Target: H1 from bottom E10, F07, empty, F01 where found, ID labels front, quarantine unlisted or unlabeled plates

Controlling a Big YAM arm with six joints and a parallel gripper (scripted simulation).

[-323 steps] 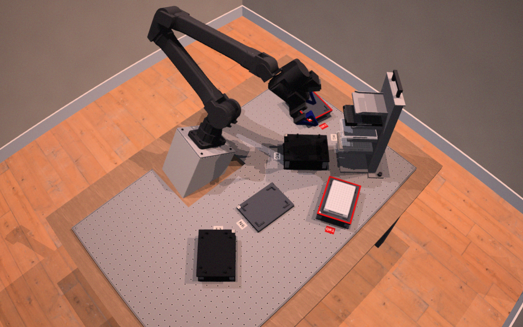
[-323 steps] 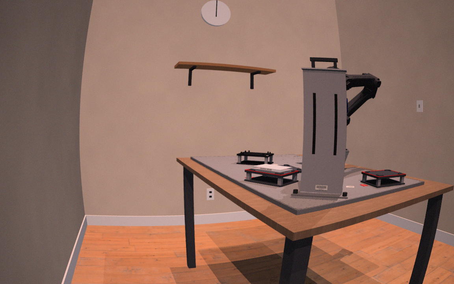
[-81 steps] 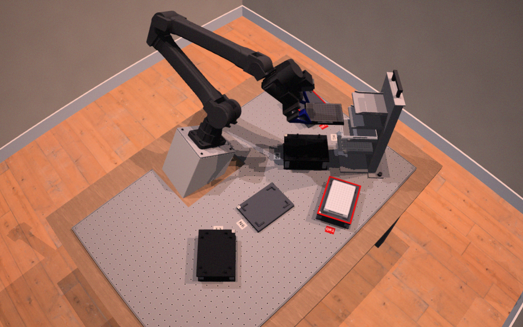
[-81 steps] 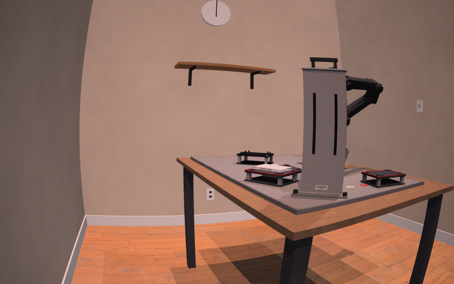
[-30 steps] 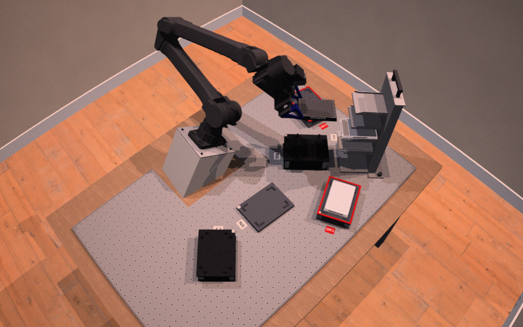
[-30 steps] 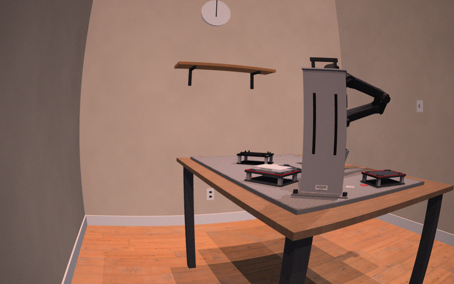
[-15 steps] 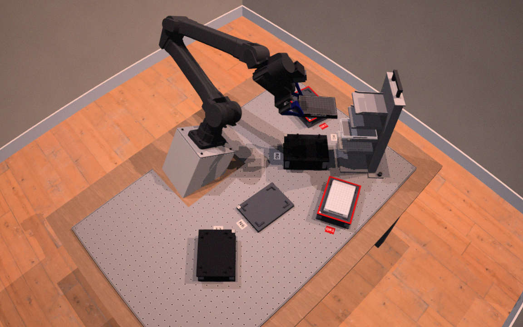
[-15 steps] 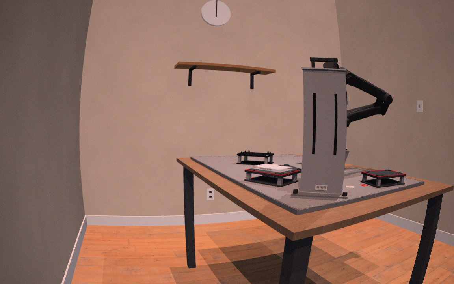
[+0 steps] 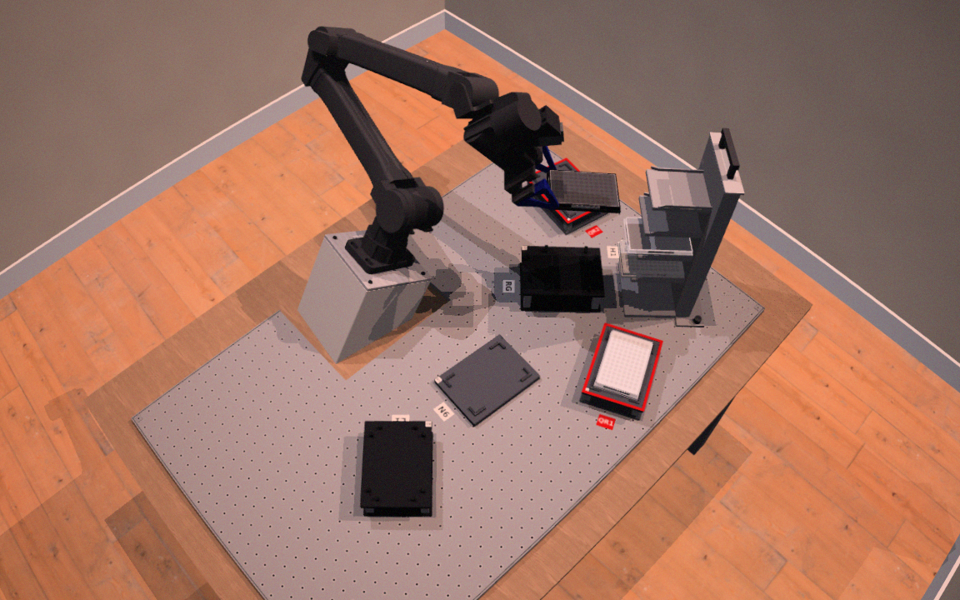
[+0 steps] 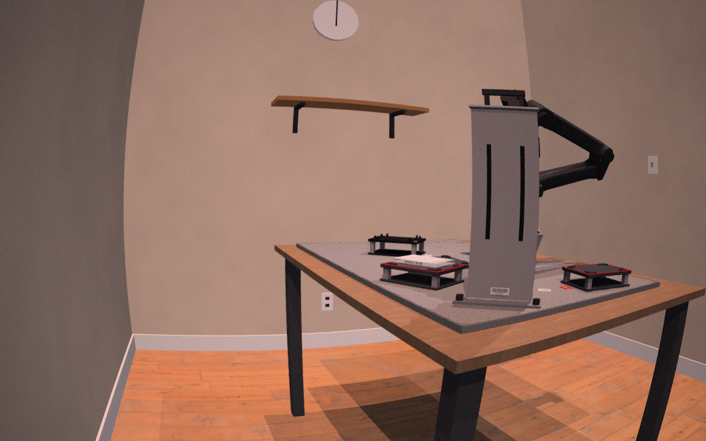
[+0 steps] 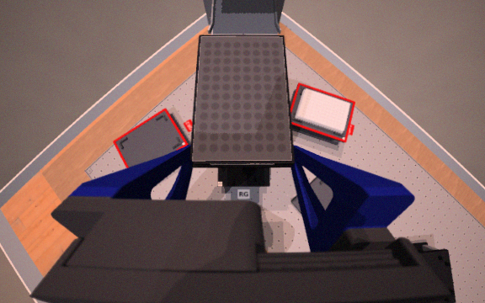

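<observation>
My gripper is now 40 mm short of the black plate, 40 mm to the right of it and 10 mm above it. From my hand the other things lie so: H1 deck label (30 mm ahead, 190 mm to the left, 300 mm below); black regrip nest RG (30 mm ahead, 30 mm to the left, 240 mm below); hotel back wall (190 mm ahead, 220 mm to the left, 110 mm below).
</observation>
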